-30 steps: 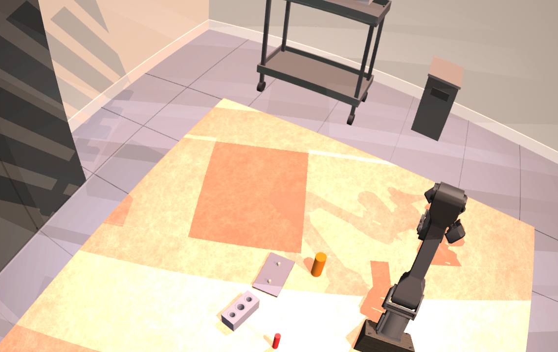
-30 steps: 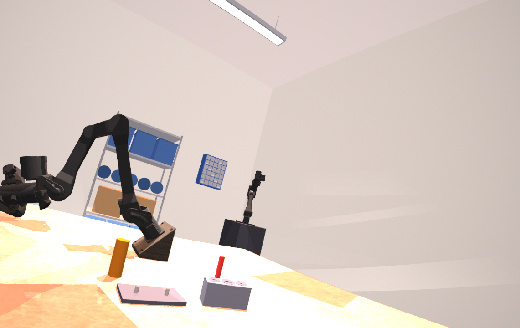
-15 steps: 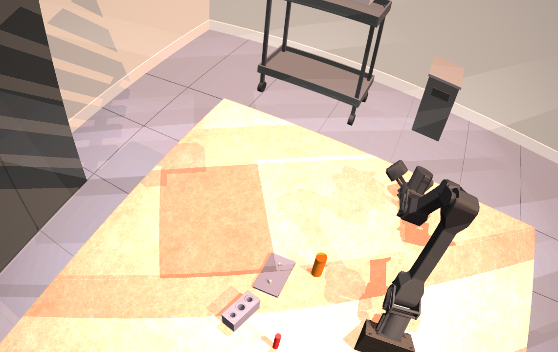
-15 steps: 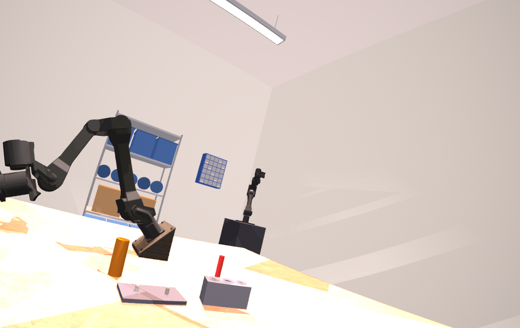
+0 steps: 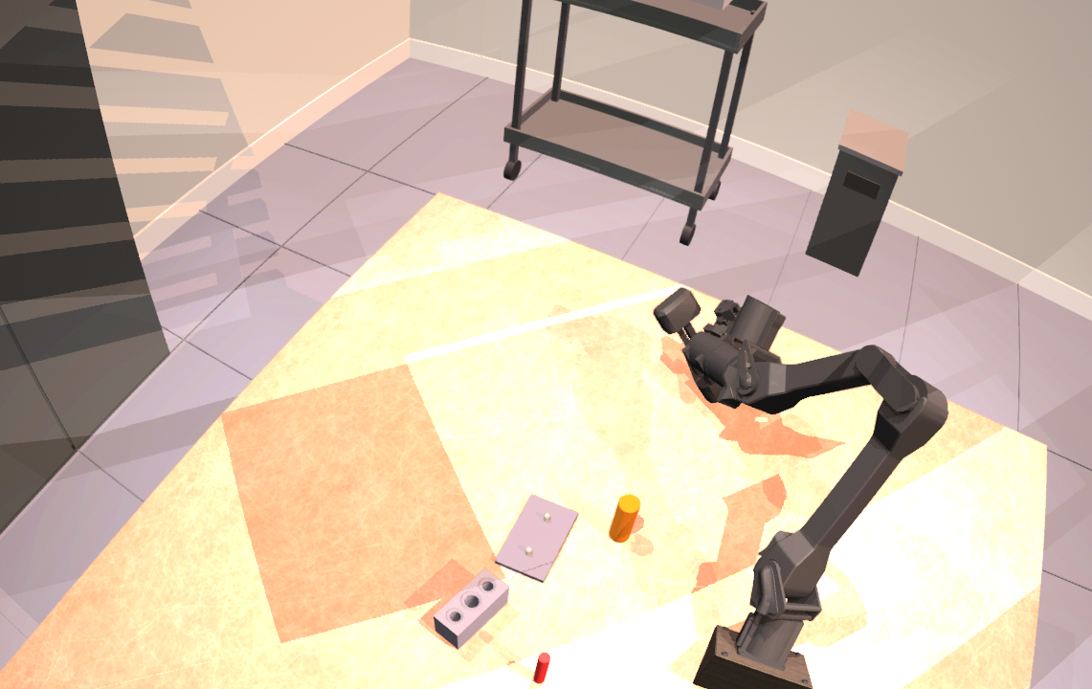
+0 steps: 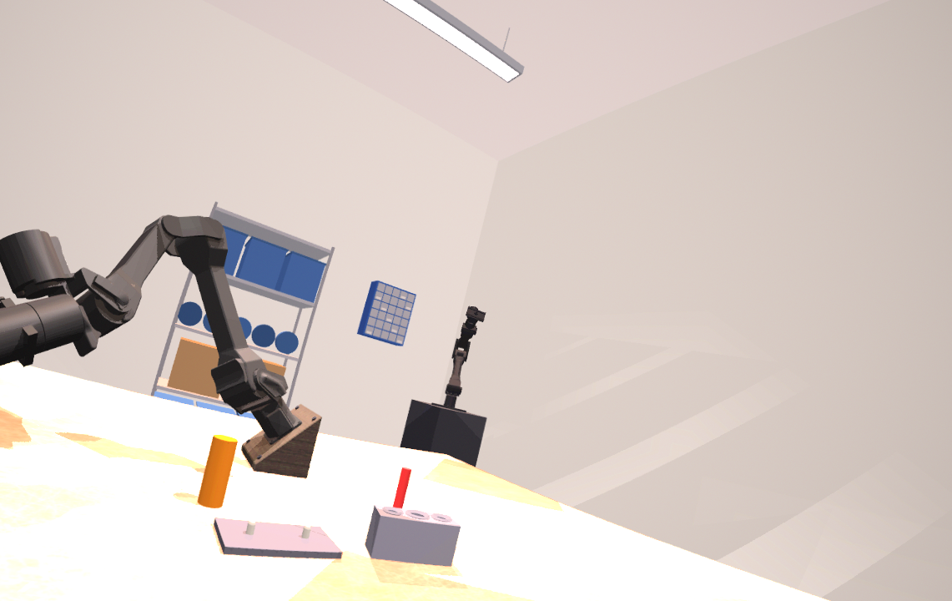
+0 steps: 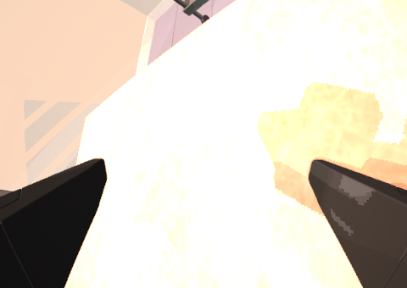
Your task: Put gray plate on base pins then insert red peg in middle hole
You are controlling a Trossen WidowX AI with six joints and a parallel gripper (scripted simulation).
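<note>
Right now the gray plate is 540 mm to the left of my gripper tip, 60 mm ahead of it and 30 mm below it. Round my gripper tip: base 400 mm to the left, 60 mm below, 40 mm ahead; then red peg 580 mm to the left, 50 mm behind, 30 mm below; then orange cylinder 340 mm to the left, 60 mm behind, 30 mm below.
</note>
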